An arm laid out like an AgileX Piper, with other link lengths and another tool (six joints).
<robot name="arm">
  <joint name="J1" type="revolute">
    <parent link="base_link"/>
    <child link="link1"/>
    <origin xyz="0 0 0.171" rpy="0 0 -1.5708"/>
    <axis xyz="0 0 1"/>
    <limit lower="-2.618" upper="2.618"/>
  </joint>
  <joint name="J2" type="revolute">
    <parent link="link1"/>
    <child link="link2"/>
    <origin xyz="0 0 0" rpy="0 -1.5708 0"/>
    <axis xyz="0 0 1"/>
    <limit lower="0" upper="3.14"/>
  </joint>
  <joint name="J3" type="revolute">
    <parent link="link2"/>
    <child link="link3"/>
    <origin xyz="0.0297 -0.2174 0" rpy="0 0 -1.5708"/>
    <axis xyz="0 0 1"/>
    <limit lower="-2.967" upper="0"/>
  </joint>
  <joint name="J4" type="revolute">
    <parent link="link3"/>
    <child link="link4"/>
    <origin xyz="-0.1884 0.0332 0" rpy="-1.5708 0 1.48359"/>
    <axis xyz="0 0 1"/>
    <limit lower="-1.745" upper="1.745"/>
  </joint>
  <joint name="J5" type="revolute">
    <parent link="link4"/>
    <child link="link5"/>
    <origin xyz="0 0 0" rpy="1.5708 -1.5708 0"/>
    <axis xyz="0 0 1"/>
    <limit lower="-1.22" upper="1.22"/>
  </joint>
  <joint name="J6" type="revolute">
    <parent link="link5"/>
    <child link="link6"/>
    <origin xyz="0.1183 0 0" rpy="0 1.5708 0"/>
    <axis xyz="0 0 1"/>
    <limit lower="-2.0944" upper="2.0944"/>
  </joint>
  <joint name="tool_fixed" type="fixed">
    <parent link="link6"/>
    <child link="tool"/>
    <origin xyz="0.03 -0.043 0.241" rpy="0 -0.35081 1.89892"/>
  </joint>
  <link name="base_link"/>
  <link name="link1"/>
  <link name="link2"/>
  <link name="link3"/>
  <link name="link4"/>
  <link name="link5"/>
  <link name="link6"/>
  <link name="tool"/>
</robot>
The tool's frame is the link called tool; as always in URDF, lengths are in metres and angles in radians.
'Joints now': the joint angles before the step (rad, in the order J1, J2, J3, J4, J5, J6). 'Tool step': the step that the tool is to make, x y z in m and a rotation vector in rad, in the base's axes. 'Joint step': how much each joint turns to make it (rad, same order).
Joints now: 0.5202 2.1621 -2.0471 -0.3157 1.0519 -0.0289
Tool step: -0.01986 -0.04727 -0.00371 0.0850 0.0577 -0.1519
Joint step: -0.0934 -0.1129 0.1411 0.0720 0.0000 0.0650
